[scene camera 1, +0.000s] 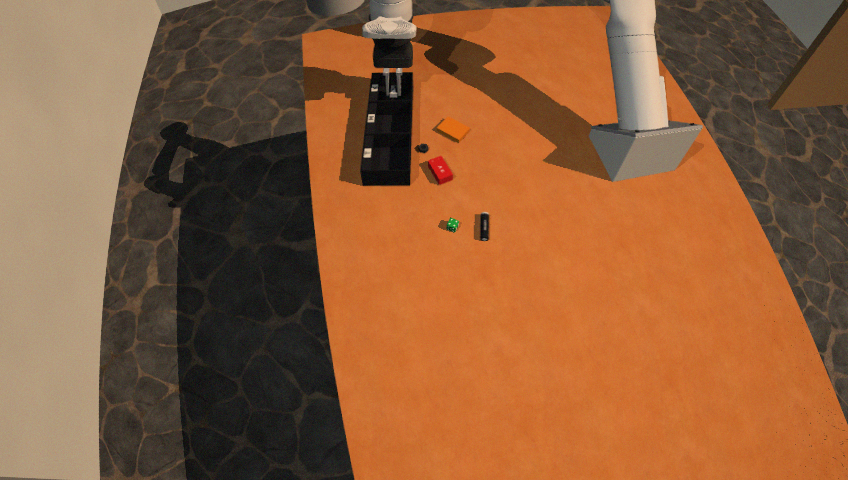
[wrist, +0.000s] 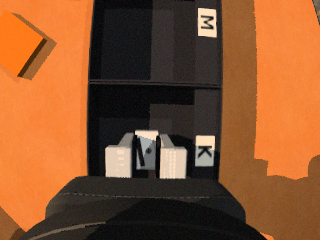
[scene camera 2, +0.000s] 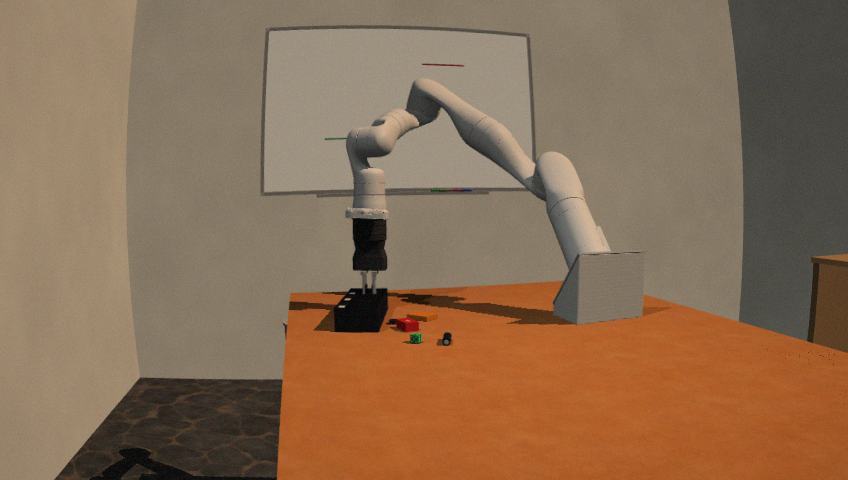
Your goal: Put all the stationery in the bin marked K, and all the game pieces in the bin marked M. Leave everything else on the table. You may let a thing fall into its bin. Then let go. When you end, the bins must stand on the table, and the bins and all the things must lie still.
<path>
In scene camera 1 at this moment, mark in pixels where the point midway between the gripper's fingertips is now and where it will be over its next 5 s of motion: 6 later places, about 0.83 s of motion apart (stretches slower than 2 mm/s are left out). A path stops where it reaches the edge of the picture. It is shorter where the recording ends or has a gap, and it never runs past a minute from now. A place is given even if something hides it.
My gripper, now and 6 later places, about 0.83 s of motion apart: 393,92; 396,95; 396,80; 441,97; 455,106; 453,123; 453,129
</path>
